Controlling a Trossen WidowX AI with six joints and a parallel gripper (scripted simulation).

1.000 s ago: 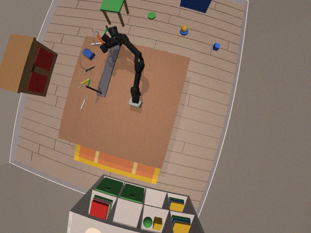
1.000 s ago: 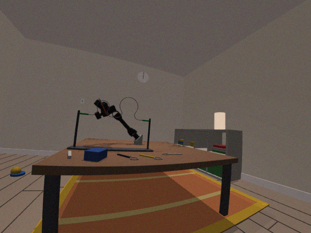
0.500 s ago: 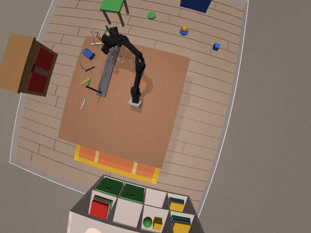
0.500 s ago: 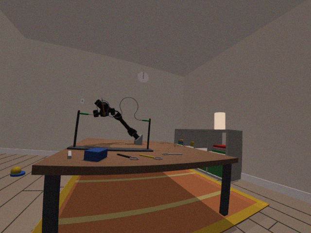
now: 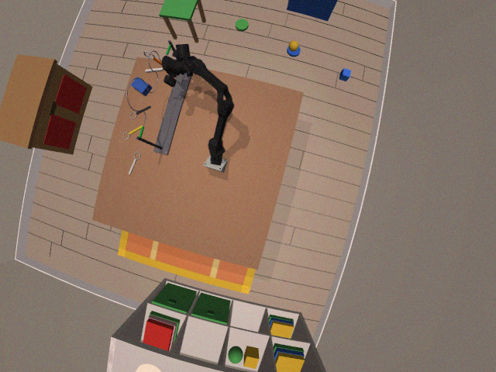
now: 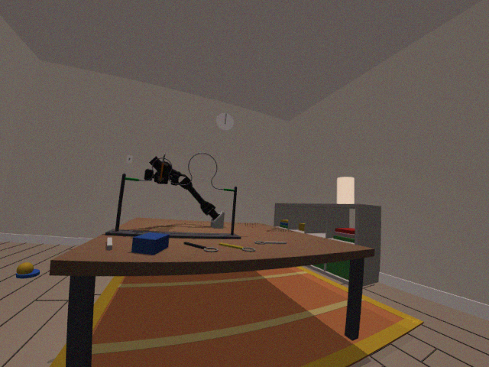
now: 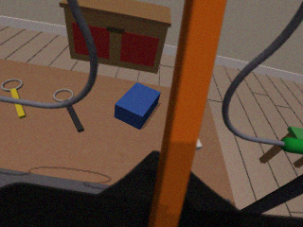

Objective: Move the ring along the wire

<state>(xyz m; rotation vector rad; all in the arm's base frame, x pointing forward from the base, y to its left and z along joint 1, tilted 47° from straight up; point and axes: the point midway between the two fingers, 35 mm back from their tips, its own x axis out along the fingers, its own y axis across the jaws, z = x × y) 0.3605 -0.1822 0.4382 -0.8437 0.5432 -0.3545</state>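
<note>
Right now my gripper tip is 90 mm below the ring with orange handle, 10 mm to the right of it and 10 mm short of it. Also, from my gripper tip: white block: 260 mm below, 260 mm ahead, 150 mm to the right; black-handled ring: 300 mm ahead, 270 mm below, 190 mm to the left; blue box: 310 mm ahead, 250 mm below.
</note>
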